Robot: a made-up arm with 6 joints.
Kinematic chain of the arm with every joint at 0, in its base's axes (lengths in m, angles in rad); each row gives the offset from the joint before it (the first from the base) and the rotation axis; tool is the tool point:
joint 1: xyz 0 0 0.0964 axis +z
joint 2: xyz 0 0.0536 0 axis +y
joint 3: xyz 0 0 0.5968 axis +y
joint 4: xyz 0 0 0.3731 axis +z
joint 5: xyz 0 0 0 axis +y
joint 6: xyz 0 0 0.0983 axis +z
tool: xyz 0 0 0
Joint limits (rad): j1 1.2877..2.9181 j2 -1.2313..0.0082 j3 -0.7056..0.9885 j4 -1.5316..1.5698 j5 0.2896..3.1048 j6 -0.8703..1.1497
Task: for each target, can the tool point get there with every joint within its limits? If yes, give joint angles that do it. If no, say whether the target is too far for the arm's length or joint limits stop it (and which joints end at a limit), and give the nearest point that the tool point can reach.
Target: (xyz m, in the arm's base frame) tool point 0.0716 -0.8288 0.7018
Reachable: yes | joints 1.7294 -0.7874 -0.5173 0.0935 0.8088 0.7190
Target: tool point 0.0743 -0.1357 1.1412
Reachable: yes | joints 2.5812 -0.1417 -0.0829 0.4003 0.6063 -0.4933
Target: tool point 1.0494 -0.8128 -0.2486
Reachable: no: too far | nearest point 0.7925 -0.6138 0.1279 | short by 0.497 m
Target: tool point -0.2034 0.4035 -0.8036
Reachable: no: joint limits stop it (at a limit: joint 1, joint 2, joint 3, joint 4) | nearest point 0.8045 -0.1964 0.1951 | short by 1.541 m
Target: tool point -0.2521 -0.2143 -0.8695
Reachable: no: joint limits stop it (at a limit: joint 1, joint 2, joint 3, joint 4) | nearest point -0.3304 -0.7697 0.1922 | short by 1.201 m
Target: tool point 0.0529 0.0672 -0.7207
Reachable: no: joint limits stop it (at a limit: joint 1, joint 2, joint 3, joint 4) | nearest point 0.7923 -0.2180 0.1969 | short by 1.212 m
